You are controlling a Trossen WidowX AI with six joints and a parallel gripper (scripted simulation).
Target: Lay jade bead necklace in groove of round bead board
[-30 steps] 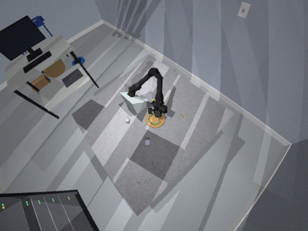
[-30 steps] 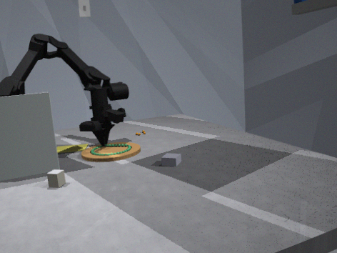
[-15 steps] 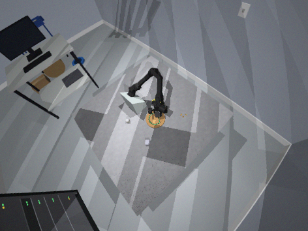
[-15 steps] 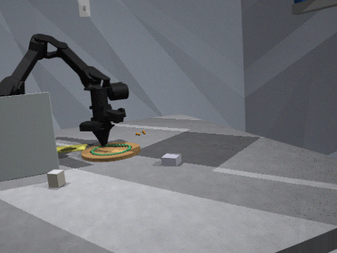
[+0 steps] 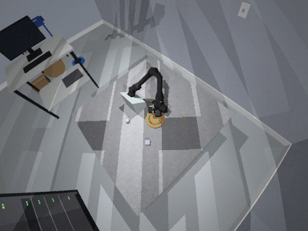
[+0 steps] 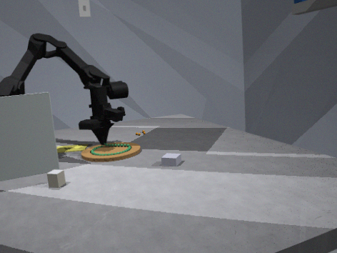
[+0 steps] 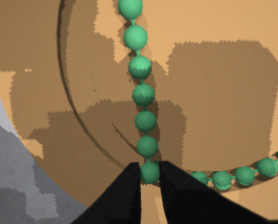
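The yellow sheet is 10 cm to the left of my gripper tip, 10 cm behind it and 2 cm below it. Also, from my gripper tip: grey cube (30 cm to the right, 11 cm ahead, 1 cm below); then beige cube (26 cm to the right, 21 cm behind).
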